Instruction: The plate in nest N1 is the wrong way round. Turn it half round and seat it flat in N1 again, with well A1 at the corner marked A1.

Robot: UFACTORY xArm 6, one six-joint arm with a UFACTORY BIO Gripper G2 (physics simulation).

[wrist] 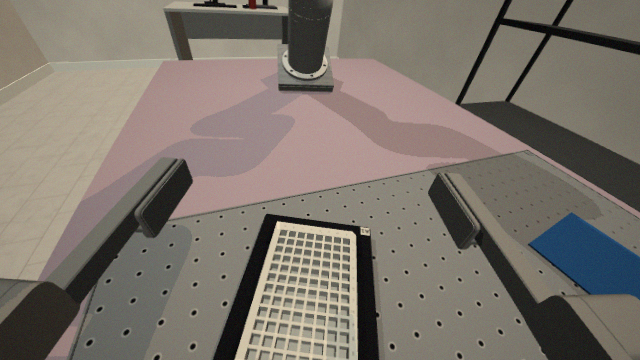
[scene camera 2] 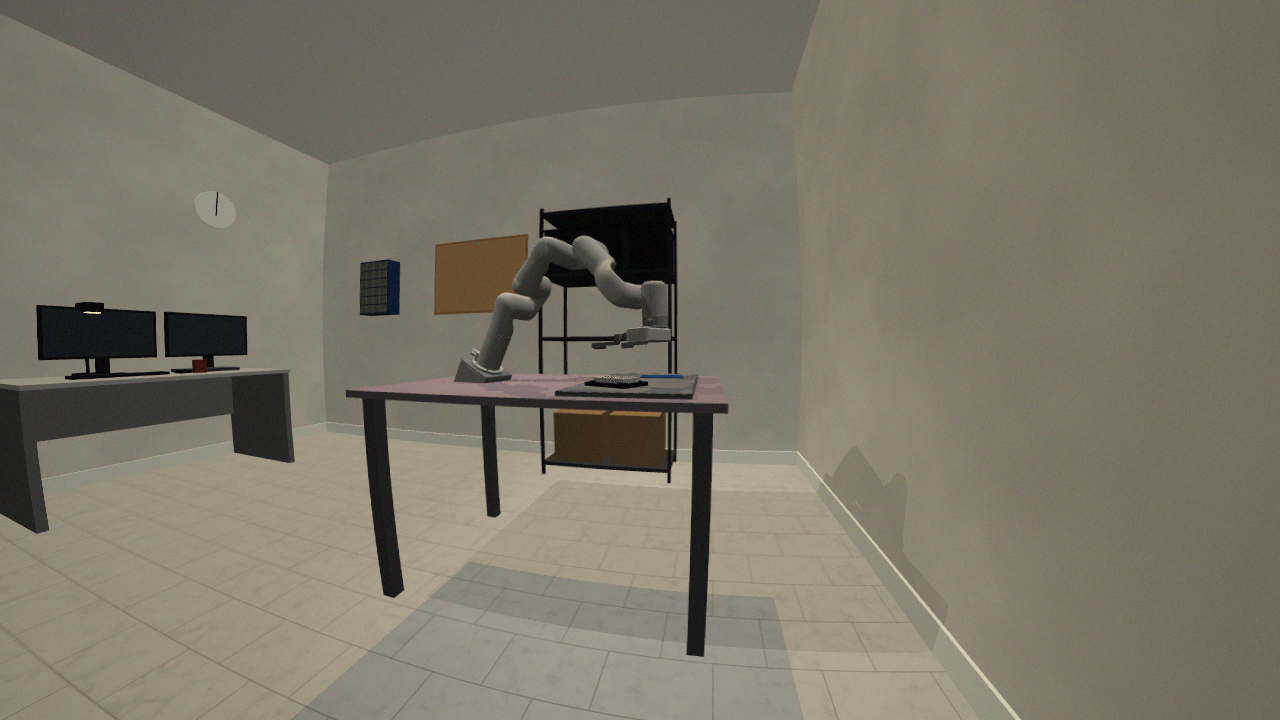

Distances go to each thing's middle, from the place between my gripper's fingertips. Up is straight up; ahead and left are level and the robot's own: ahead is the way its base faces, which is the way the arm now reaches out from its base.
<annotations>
The white well plate [wrist: 307, 292] lies 3 cm ahead of my hand, 1 cm to the right of it and 11 cm below it.
</annotations>
